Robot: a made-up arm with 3 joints. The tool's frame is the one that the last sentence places.
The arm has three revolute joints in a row. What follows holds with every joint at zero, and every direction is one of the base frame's.
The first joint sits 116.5 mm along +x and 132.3 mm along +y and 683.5 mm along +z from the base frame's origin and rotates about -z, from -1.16 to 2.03 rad.
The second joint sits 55 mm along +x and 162.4 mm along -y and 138.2 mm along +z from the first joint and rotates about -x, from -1.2 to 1.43 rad.
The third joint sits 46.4 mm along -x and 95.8 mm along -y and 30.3 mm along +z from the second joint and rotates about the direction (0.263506, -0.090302, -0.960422), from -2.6 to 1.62 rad.
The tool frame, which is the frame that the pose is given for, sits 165 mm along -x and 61.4 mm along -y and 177.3 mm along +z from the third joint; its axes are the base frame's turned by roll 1.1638, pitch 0.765 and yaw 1.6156 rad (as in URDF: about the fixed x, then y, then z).
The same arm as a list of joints. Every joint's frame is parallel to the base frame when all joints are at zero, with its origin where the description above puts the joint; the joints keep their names.
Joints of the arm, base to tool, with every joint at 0 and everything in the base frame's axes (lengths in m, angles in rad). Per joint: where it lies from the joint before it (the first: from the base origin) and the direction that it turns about. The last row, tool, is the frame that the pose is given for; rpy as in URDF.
joint 1: xyz 0.1165 0.1323 0.6835 axis 0 0 -1
joint 2: xyz 0.055 -0.1624 0.1382 axis -1 0 0
joint 3: xyz -0.0464 -0.0958 0.0303 axis 0.263506 -0.090302 -0.960422
tool: xyz -0.165 -0.0614 0.1773 rpy 1.1638 0.765 1.6156
Joint limits (rad, base to tool): -1.16..2.03 -1.2..1.43 -2.6..1.62

